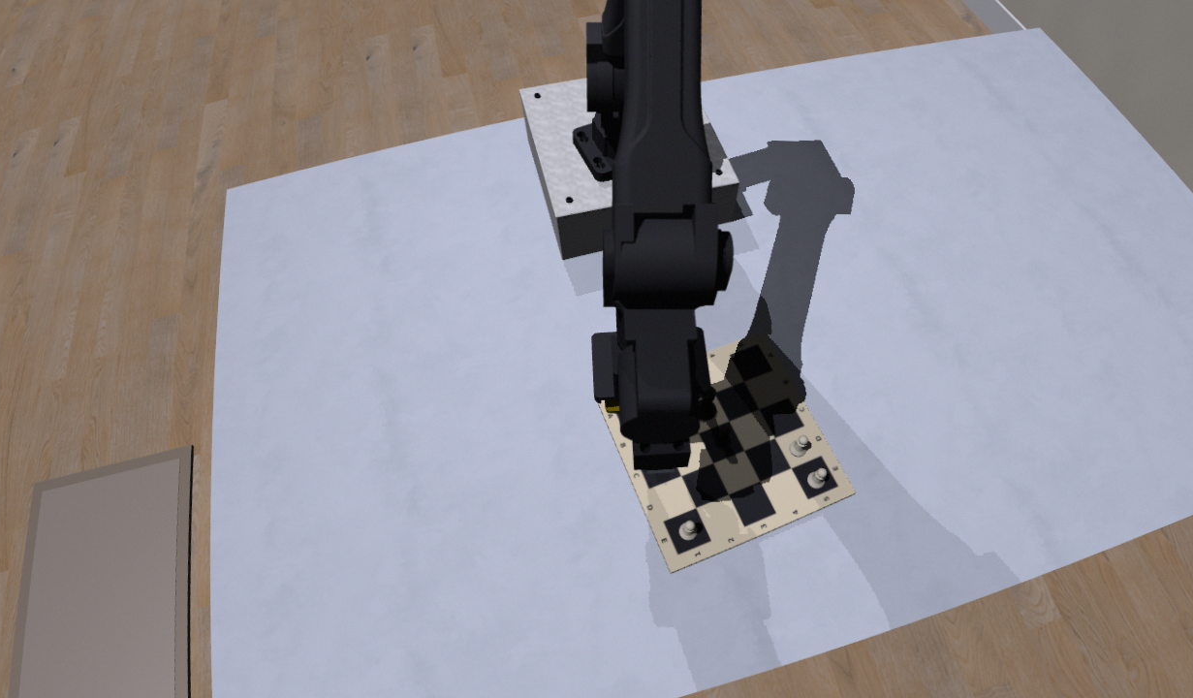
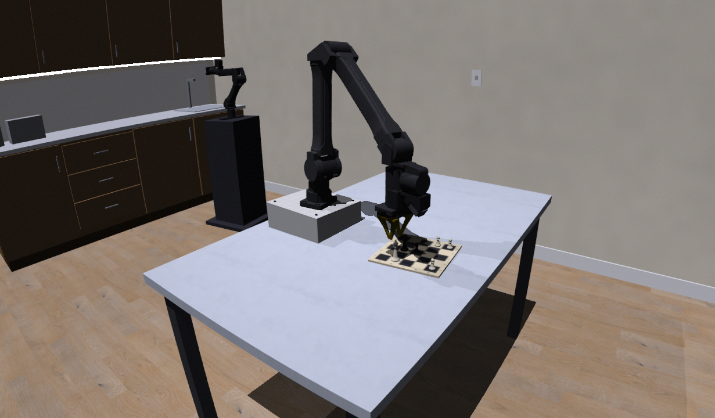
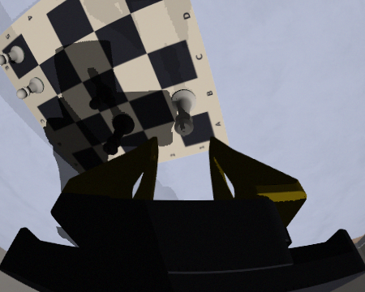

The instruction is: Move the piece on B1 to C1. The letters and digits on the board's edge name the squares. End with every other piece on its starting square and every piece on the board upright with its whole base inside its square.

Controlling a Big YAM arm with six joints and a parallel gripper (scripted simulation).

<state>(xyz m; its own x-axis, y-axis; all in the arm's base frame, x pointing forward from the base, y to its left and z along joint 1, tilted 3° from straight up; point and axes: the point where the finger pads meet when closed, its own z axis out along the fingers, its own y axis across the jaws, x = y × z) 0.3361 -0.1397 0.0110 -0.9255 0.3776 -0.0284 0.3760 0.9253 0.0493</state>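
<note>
Now: the tall white piece 50 mm below my hand. The rest, counted from my hand: black piece (70 mm to the left, 50 mm below); then chessboard (80 mm below, 70 mm to the left, 50 mm ahead).
</note>
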